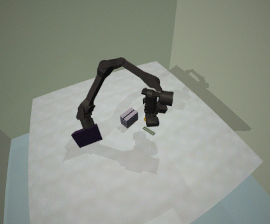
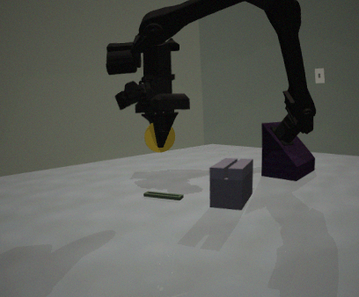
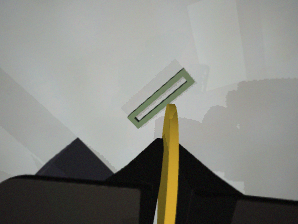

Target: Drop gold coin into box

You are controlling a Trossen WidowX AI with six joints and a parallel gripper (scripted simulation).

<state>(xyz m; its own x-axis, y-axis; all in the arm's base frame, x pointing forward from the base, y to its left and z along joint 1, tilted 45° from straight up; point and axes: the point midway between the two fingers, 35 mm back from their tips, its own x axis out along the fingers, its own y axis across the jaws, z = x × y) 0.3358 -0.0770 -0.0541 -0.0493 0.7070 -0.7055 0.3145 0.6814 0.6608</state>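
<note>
My gripper tip is 20 mm below the gold coin.
</note>
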